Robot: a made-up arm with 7 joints.
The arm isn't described. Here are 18 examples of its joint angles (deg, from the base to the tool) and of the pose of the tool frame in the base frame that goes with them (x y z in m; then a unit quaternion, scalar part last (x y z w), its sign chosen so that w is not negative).
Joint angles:
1: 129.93 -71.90 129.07 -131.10 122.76 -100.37 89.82
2: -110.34 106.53 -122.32 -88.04 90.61 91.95 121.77
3: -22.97 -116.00 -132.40 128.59 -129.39 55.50 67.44
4: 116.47 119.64 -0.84 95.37 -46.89 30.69 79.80
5: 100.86 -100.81 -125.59 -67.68 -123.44 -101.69 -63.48
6: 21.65 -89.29 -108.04 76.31 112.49 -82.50 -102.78
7: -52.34 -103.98 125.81 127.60 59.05 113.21 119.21
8: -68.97 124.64 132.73 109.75 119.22 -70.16 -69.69
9: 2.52 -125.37 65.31 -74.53 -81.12 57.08 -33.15
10: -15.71 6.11 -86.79 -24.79 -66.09 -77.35 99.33
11: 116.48 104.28 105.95 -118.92 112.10 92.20 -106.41
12: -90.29 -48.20 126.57 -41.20 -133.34 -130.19 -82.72
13: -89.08 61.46 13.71 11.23 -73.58 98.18 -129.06
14: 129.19 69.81 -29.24 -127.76 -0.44 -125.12 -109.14
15: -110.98 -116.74 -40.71 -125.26 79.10 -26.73 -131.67
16: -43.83 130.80 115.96 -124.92 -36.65 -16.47 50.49
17: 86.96 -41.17 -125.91 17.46 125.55 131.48 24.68
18: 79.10 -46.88 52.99 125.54 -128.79 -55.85 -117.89
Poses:
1: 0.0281 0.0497 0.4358 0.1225 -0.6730 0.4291 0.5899
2: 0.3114 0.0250 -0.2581 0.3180 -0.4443 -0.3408 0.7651
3: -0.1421 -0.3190 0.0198 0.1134 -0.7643 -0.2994 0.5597
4: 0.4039 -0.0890 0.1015 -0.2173 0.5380 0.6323 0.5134
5: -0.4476 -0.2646 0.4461 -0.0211 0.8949 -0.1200 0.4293
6: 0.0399 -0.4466 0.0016 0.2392 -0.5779 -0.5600 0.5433
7: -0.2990 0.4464 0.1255 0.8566 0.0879 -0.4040 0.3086
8: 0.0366 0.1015 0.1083 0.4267 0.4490 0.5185 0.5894
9: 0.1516 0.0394 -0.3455 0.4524 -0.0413 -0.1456 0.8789
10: -0.1237 -0.0275 -0.0190 -0.3031 0.7216 -0.3140 0.5375
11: 0.0942 -0.6470 0.3036 -0.3409 0.6797 0.1728 0.6260
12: -0.3546 0.5436 0.1861 0.4980 0.6083 0.3438 0.5135
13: 0.3100 0.5020 -0.3300 0.1343 -0.1740 0.9235 0.3142
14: 0.7160 -0.3783 0.3116 -0.8265 0.2191 0.4188 0.3058
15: -0.2493 0.6594 0.1073 0.1445 -0.2279 0.8624 0.4282
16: 0.0078 0.1159 0.0001 0.6719 0.3116 0.5983 0.3058
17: 0.1257 -0.0590 0.1286 -0.4057 -0.1664 0.7595 0.4806
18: -0.0982 -0.4020 0.4942 -0.4371 -0.8703 0.1855 0.1311
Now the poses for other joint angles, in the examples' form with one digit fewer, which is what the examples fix.
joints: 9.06 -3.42 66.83 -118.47 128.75 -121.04 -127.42
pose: 0.411 0.175 -0.446 0.130 -0.378 0.254 0.881
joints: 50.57 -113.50 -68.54 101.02 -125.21 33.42 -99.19
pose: -0.573 0.144 0.127 0.501 0.608 -0.314 0.530
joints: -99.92 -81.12 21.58 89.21 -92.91 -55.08 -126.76
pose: -0.141 0.221 -0.198 0.198 -0.334 -0.837 0.386
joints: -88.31 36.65 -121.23 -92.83 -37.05 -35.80 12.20
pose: 0.079 0.275 -0.087 0.378 0.620 0.051 0.686
